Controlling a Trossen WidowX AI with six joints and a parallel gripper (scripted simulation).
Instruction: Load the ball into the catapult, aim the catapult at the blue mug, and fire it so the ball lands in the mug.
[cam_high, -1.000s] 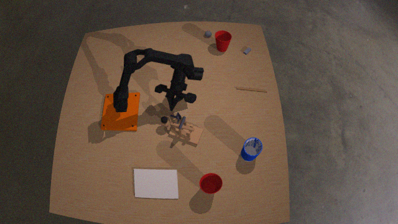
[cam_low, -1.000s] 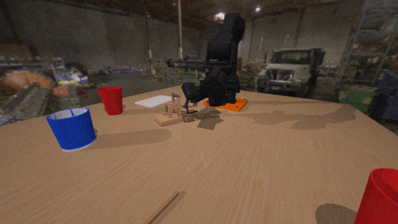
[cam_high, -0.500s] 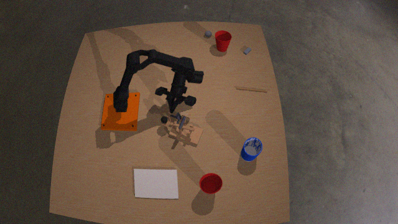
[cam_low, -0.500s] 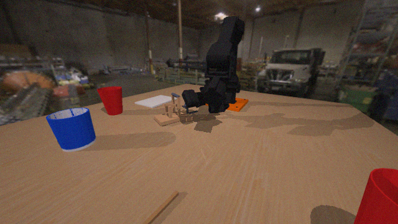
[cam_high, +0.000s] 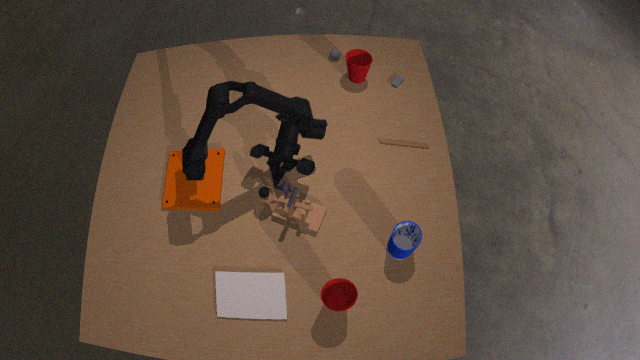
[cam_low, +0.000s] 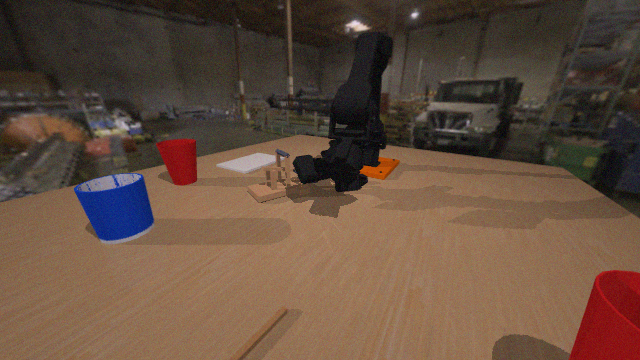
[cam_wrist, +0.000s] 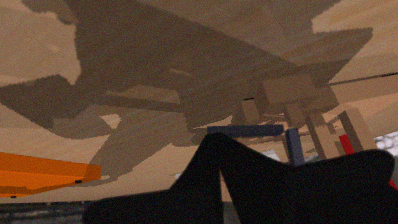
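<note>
Now: the black ball 30 mm behind my gripper tip, 40 mm to the right of it and 40 mm above it. The rest, counted from my gripper tip: white sheet 90 mm behind, 340 mm to the right, 20 mm below; then blue mug 360 mm ahead, 200 mm to the right; then wooden catapult 40 mm ahead, 50 mm to the right, 20 mm above.
</note>
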